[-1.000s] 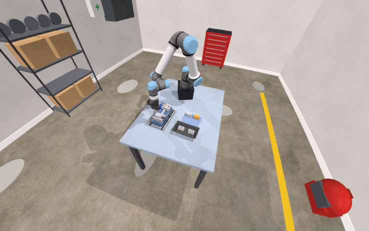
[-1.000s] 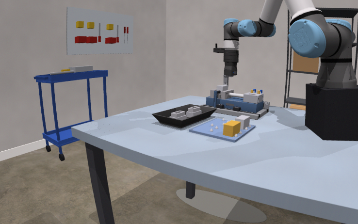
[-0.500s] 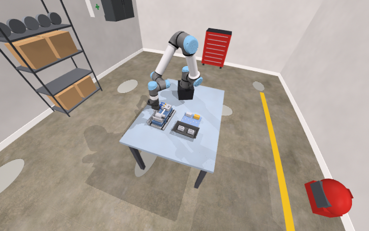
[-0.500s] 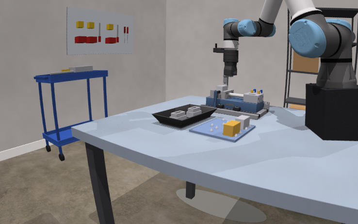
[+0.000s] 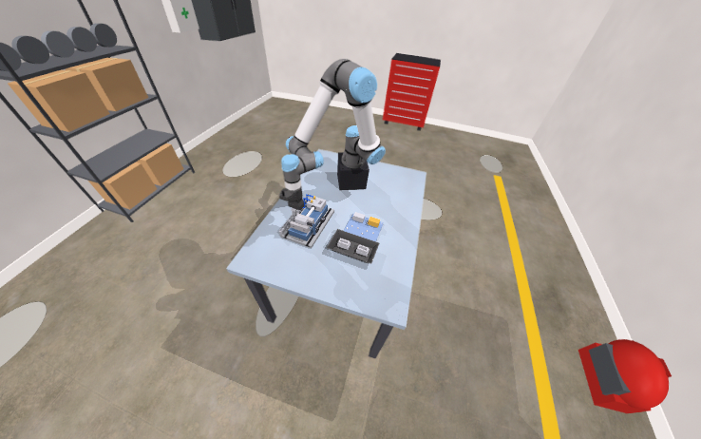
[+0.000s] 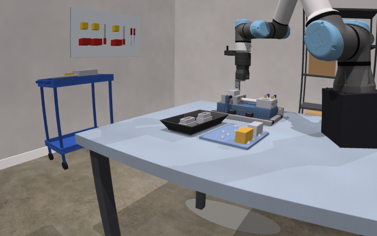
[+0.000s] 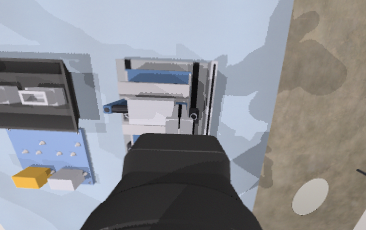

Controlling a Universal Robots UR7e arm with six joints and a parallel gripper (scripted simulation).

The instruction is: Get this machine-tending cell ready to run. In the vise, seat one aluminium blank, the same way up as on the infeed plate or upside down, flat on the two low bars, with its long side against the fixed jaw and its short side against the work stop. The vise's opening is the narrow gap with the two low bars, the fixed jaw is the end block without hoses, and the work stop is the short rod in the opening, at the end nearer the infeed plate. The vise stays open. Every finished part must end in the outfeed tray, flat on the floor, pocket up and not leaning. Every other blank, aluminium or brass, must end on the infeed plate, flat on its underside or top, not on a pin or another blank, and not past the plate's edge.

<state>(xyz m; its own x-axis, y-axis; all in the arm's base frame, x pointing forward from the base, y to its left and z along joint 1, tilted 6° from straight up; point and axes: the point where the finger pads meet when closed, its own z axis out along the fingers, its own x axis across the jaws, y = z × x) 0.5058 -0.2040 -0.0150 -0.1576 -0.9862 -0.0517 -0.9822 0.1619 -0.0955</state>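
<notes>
My hand is 7 cm past the vise, 5 cm to the right of it and 8 cm above it. From my hand the other things lie so: brass blank: 15 cm behind, 41 cm to the left, 10 cm below.
</notes>
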